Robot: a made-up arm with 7 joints.
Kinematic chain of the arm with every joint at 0, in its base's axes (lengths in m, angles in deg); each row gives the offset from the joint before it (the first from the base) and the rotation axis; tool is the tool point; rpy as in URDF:
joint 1: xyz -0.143 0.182 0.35 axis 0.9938 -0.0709 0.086
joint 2: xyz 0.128 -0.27 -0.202 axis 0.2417 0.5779 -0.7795
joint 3: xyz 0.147 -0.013 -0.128 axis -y
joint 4: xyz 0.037 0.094 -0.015 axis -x
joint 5: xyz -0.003 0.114 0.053 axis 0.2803 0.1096 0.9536
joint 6: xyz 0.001 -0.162 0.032 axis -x
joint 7: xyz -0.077 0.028 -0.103 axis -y
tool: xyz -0.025 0.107 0 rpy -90 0 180
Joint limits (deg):
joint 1: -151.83..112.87
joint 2: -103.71..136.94
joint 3: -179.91..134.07
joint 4: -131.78..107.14
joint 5: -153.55..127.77
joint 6: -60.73..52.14
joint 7: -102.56..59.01
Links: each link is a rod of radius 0.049 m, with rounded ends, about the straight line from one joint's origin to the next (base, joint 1, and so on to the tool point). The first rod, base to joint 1, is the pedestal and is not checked.
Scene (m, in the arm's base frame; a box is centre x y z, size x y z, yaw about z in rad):
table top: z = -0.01
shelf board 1: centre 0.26 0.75 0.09 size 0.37 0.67 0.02 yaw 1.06
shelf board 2: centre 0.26 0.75 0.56 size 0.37 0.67 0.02 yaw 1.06
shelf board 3: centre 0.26 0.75 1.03 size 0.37 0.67 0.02 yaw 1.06
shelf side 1: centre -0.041 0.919 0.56 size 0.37 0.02 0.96 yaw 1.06
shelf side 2: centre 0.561 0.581 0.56 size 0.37 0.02 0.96 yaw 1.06
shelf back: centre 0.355 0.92 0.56 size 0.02 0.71 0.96 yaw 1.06
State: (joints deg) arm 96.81 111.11 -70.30 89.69 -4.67 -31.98 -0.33
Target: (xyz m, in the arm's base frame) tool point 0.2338 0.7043 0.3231
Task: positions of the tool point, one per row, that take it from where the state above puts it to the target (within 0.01 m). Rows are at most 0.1 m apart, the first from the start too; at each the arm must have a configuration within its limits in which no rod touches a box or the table.
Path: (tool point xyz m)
1: 0.1555 0.5356 0.2881
2: 0.1963 0.5811 0.2996
3: 0.2239 0.6388 0.3101
4: 0.2338 0.7043 0.3231

